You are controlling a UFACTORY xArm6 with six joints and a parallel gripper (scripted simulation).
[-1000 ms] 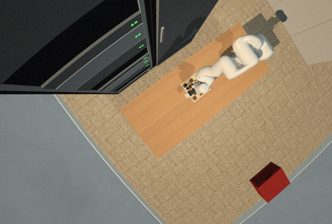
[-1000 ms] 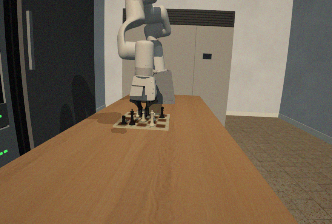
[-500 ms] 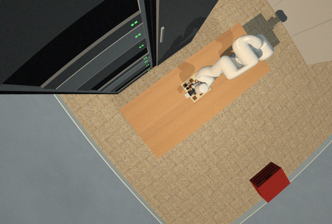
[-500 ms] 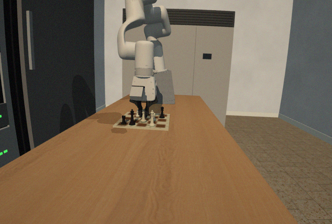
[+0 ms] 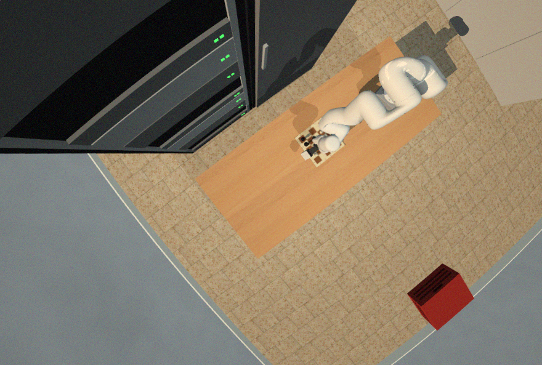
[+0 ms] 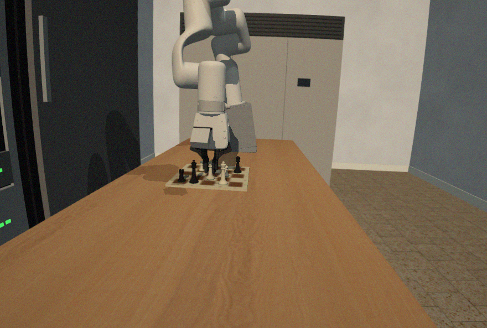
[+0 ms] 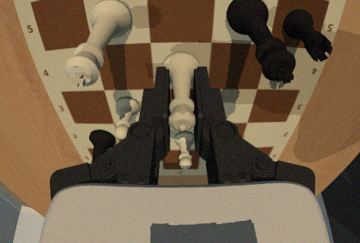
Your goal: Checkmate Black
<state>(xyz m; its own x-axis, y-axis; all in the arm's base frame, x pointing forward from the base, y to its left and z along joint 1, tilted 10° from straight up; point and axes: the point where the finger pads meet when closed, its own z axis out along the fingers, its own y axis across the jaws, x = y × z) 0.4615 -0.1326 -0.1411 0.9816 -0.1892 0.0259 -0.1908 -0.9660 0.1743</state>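
Right now the black chess piece is 50 mm to the right of my hand, 30 mm ahead of it and 10 mm below it. The rest, counted from my hand: tall white piece 40 mm ahead, 30 mm to the left, 10 mm below; chessboard 40 mm below, 40 mm behind, 10 mm to the left.
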